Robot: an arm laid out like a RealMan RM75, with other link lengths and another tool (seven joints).
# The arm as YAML. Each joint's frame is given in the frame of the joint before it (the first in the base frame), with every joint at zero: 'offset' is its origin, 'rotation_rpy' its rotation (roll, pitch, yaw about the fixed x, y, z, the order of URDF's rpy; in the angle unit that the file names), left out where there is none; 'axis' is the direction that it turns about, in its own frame. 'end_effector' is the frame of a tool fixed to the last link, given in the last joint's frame.
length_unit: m
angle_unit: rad
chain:
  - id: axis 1
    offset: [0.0, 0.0, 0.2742]
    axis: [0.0, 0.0, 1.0]
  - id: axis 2
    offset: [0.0, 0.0, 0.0]
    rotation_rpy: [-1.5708, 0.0, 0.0]
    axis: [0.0, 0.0, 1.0]
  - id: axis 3
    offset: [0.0, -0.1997, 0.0]
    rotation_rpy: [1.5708, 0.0, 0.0]
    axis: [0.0, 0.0, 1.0]
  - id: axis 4
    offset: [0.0, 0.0, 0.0]
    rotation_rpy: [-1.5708, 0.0, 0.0]
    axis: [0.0, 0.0, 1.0]
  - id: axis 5
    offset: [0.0, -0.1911, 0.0]
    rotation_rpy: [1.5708, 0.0, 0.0]
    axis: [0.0, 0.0, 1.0]
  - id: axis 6
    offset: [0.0, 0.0, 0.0]
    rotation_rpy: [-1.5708, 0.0, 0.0]
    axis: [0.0, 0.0, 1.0]
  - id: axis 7
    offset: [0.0, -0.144, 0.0]
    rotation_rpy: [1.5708, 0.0, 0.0]
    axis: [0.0, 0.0, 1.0]
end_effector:
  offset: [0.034, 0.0, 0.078]
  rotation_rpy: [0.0, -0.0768, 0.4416]
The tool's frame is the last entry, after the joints.
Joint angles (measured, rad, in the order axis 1, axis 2, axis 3, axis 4, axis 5, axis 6, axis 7), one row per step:
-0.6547 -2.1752 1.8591 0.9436 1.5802 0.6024 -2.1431
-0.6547 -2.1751 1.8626 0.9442 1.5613 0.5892 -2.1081
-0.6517 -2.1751 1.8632 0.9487 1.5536 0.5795 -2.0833
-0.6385 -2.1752 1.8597 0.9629 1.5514 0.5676 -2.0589
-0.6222 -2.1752 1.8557 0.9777 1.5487 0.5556 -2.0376
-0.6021 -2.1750 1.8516 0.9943 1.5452 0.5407 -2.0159
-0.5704 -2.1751 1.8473 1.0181 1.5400 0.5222 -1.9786
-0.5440 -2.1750 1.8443 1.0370 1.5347 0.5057 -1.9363
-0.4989 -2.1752 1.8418 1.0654 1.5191 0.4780 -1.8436
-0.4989 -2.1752 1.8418 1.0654 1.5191 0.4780 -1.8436
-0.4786 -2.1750 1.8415 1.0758 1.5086 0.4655 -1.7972
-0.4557 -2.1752 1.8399 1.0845 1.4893 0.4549 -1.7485
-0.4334 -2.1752 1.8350 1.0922 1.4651 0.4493 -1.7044
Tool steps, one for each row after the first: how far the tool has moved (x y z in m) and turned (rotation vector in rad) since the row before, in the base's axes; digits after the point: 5 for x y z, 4 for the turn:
0.00235 0.00106 0.00148 0.0174 -0.0014 -0.0190
0.00145 0.00107 0.00175 0.0161 0.0008 -0.0152
0.00060 0.00215 0.00400 0.0245 -0.0020 -0.0118
-0.00048 0.00239 0.00438 0.0243 -0.0036 -0.0056
-0.00147 0.00295 0.00516 0.0279 -0.0042 -0.0017
-0.00303 0.00297 0.00677 0.0386 -0.0017 -0.0058
-0.00289 0.00223 0.00560 0.0365 0.0055 -0.0118
-0.00567 0.00250 0.00848 0.0648 0.0206 -0.0297
0.00000 0.00000 0.00000 0.0000 0.0000 0.0000
-0.00331 0.00090 0.00344 0.0290 0.0122 -0.0129
-0.00425 0.00090 0.00377 0.0269 0.0067 -0.0060
-0.00428 0.00108 0.00439 0.0226 -0.0002 0.0001

